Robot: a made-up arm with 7 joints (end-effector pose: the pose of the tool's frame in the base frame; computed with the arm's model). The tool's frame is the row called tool. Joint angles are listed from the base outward.
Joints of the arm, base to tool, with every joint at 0 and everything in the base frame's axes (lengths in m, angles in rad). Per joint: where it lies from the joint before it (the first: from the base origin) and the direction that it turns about. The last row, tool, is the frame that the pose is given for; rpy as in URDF.
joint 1: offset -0.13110 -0.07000 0.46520 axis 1 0 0
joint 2: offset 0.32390 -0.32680 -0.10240 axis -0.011 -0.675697 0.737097
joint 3: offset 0.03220 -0.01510 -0.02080 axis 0 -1 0
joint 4: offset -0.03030 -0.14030 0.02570 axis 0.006 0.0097 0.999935
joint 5: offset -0.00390 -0.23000 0.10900 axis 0 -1 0
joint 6: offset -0.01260 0.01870 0.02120 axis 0 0 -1
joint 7: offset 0.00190 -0.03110 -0.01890 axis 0 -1 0
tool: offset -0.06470 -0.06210 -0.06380 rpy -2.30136 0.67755 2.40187
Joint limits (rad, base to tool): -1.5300..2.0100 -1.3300..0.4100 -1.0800..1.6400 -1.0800..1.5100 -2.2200..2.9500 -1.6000..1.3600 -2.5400..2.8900
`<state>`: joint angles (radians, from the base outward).
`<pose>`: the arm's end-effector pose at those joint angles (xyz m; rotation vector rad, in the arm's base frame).
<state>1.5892 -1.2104 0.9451 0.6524 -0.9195 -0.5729 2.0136</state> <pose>0.0754 -0.0762 -0.1767 -2.2096 -1.6355 -1.1497</pose>
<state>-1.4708 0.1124 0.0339 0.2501 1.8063 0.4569 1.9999</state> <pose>0.3183 -0.0964 1.2575 0.1765 0.2206 1.6731</pose>
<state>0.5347 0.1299 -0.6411 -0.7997 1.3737 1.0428 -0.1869</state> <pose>0.1214 -0.6006 0.1072 -2.7983 -0.7466 0.5189</pose>
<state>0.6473 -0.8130 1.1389 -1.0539 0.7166 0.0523 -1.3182</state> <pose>-0.2061 -0.2135 0.0884 -1.8997 -0.9652 0.2278</pose>
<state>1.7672 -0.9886 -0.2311 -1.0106 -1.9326 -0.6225 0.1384</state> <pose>0.0054 -0.2538 0.0025 0.9394 -0.2268 -0.5734</pose>
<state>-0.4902 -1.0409 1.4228 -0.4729 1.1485 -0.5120 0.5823</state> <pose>-0.2069 -0.5847 0.7271 0.4062 -0.4230 -0.4990</pose>
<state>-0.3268 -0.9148 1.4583 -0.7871 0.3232 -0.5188 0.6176</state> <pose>-0.1908 -0.6647 0.4712 1.3090 -0.0271 -0.6262</pose>
